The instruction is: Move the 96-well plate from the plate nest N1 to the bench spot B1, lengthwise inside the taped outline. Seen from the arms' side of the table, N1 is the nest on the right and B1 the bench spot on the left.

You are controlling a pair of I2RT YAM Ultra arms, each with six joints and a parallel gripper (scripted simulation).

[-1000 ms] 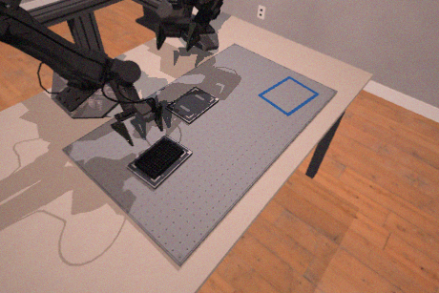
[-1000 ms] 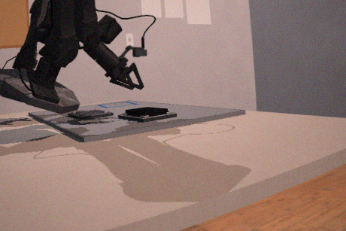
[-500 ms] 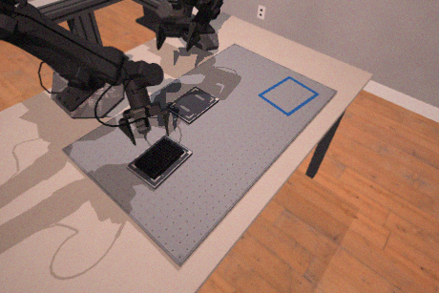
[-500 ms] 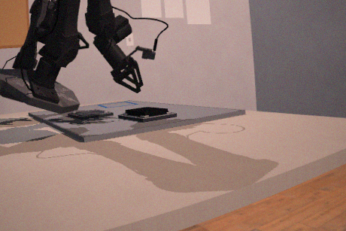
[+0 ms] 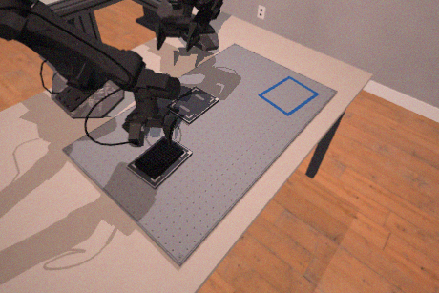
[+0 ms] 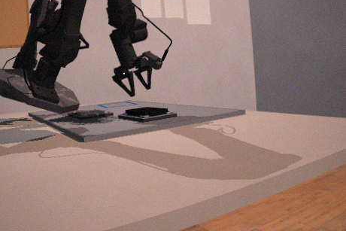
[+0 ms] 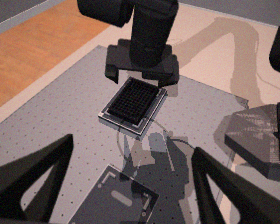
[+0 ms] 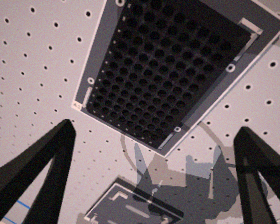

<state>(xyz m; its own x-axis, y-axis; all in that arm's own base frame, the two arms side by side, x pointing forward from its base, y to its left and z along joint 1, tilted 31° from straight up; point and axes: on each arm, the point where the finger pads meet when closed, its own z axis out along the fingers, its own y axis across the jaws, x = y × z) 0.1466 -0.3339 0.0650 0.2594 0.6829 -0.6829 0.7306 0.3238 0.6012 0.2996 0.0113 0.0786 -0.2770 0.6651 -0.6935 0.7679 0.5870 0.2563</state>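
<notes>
My right hand is 7 cm above the black 96-well plate and 1 cm short of it. From my right hand the other things lie so: dark nest (8 cm below, 1 cm ahead).
</notes>
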